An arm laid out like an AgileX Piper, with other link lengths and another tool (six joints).
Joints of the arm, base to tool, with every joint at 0 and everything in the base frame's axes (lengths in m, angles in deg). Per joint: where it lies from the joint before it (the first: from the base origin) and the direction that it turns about. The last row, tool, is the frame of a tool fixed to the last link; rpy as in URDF.
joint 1: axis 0 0 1 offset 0 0 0.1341
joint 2: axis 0 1 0 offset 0 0 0
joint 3: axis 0 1 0 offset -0.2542 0 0.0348
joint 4: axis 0.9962 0 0.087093 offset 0.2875 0 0.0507
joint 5: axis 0 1 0 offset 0 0 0
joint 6: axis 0.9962 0 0.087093 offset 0.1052 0 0.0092
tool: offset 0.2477 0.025 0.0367 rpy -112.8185 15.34 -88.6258
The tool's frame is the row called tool.
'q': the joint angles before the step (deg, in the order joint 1, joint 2, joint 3, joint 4, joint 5, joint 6). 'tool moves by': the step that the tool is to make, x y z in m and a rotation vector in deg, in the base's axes. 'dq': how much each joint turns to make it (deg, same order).
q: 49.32, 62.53, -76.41, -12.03, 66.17, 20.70
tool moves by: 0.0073, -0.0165, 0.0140, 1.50, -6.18, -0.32
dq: 0.01, -6.99, 7.30, -3.86, -5.53, 0.53
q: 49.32, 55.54, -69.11, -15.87, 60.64, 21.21
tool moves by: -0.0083, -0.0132, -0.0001, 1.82, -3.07, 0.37
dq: -0.02, -7.41, 7.71, -1.17, -3.73, 0.40
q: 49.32, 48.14, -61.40, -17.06, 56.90, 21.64
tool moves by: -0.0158, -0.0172, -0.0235, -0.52, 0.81, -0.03
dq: -0.02, -5.93, 6.47, 0.27, 0.39, -0.02
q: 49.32, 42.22, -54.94, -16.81, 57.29, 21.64
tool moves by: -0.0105, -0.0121, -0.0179, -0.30, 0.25, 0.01
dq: 0.03, -4.66, 5.07, -0.02, -0.01, 0.02
